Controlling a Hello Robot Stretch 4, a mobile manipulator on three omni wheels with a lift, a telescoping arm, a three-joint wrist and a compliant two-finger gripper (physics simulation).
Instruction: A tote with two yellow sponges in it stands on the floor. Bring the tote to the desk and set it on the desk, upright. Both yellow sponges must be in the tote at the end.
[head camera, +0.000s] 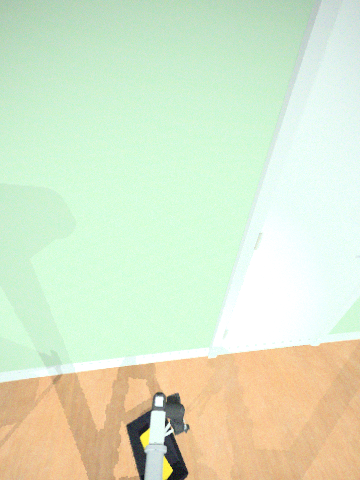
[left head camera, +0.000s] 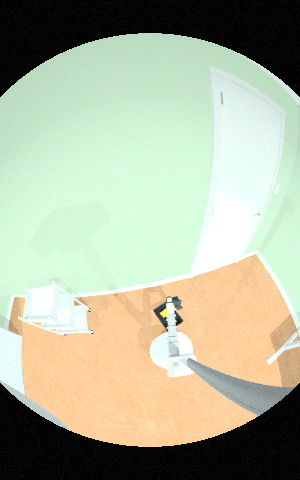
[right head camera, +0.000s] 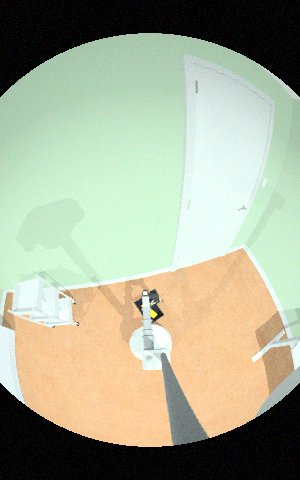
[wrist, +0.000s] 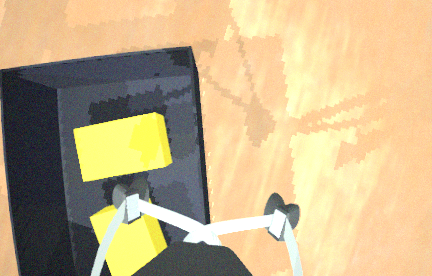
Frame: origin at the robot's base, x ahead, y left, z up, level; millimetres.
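Where they show: gripper, between the fingertips: (head camera: 173, 434) (left head camera: 175, 310) (wrist: 207, 200).
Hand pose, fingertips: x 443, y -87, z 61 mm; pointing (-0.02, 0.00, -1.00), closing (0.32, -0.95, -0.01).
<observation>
Each offset is from my fingertips to the centre of the thing. "*": to the spot under its first point.
The dark tote @[52 mm back, 88 mm left, 38 mm down] (head camera: 176, 454) (left head camera: 157, 311) (right head camera: 139, 305) (wrist: 30, 150) stands upright on the floor, partly under the arm in the head views. In the wrist view one yellow sponge @[2 mm ahead, 115 mm left, 63 mm down] (wrist: 117, 150) lies flat across its inside, and the second yellow sponge @[103 mm back, 56 mm left, 63 mm down] (wrist: 127, 242) lies at an angle below it, partly hidden by a finger and the gripper body. My gripper (wrist: 207, 200) is open and empty, above the tote's right long wall. One fingertip appears over the inside between the sponges, the other over the floor outside. I cannot tell which surface is the desk.
A white cart @[* 156 mm back, 1252 mm left, 574 mm up] (left head camera: 41, 302) (right head camera: 30, 296) stands at the left near the wall. A white door (head camera: 295, 260) (left head camera: 240, 185) (right head camera: 220, 175) is beyond the tote to the right. A white leg-like frame (left head camera: 282, 348) (right head camera: 270, 344) shows at the right edge. A pale surface (left head camera: 10, 355) (right head camera: 7, 360) shows lower left.
</observation>
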